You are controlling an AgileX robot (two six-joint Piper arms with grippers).
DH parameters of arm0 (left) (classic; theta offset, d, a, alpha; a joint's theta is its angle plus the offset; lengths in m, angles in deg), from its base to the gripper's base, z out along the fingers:
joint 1: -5.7 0.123 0 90
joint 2: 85.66 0 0.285 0
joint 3: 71.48 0 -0.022 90
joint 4: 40.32 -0.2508 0 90
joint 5: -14.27 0 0.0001 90
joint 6: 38.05 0.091 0 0
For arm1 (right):
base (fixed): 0 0 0 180
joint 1: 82.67 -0.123 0 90
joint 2: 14.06 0 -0.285 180
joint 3: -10.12 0 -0.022 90
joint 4: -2.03 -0.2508 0 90
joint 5: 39.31 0 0.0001 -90
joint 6: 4.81 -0.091 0 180
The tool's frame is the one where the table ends.
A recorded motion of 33 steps. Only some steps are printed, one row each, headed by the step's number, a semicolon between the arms.
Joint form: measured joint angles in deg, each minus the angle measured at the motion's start. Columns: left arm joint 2, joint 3, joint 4, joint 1, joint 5, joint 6; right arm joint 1, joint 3, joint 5, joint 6, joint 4, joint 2.
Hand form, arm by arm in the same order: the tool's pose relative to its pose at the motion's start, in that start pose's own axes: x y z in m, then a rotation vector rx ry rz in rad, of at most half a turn. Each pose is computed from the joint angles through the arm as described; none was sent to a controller.
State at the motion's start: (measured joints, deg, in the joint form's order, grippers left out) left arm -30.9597 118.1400 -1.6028 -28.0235 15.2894 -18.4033; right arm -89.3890 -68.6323 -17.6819 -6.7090 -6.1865 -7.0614
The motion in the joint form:
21: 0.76 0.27 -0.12 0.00 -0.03 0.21; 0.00 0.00 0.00 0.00 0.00 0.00
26: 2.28 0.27 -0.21 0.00 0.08 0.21; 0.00 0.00 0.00 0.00 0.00 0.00
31: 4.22 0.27 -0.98 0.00 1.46 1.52; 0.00 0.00 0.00 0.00 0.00 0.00
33: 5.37 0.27 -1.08 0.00 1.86 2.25; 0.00 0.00 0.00 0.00 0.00 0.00
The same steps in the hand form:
21: -0.0064 -0.0022 -0.0043 0.0056 -0.0175 0.0060; 0.0000 0.0000 0.0000 0.0000 0.0000 0.0000
26: -0.0156 -0.0056 -0.0127 0.0148 -0.0408 0.0078; 0.0000 0.0000 0.0000 0.0000 0.0000 0.0000
31: -0.0252 -0.0105 -0.0238 0.0324 -0.0505 0.0451; 0.0000 0.0000 0.0000 0.0000 0.0000 0.0000
33: -0.0314 -0.0131 -0.0305 0.0403 -0.0634 0.0601; 0.0000 0.0000 0.0000 0.0000 0.0000 0.0000

